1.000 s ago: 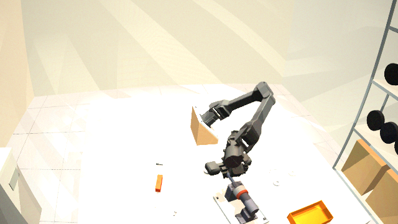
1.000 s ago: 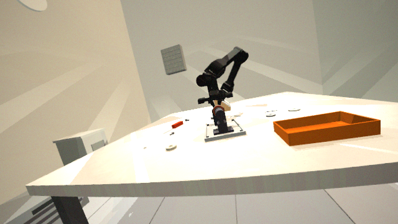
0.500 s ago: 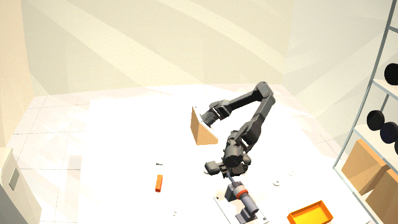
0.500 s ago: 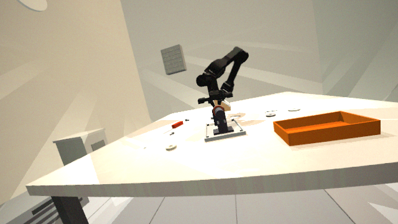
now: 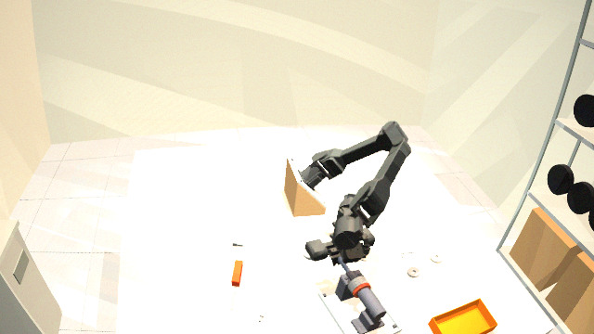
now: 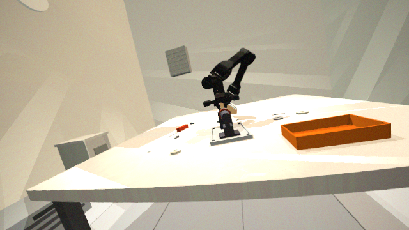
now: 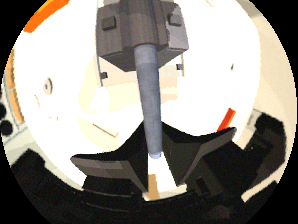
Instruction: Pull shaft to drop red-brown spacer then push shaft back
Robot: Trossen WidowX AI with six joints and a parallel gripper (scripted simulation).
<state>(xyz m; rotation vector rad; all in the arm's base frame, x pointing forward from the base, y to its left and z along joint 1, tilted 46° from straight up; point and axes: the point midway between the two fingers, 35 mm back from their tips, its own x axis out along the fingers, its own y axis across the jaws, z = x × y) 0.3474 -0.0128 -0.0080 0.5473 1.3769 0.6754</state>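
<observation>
My gripper tip is 70 mm short of the grey-blue shaft, 10 mm to the right of it and 30 mm below it. Round my gripper tip: red-brown spacer (140 mm ahead, 20 mm to the left, 30 mm above); then orange tray (340 mm ahead, 300 mm to the left, 40 mm below).
</observation>
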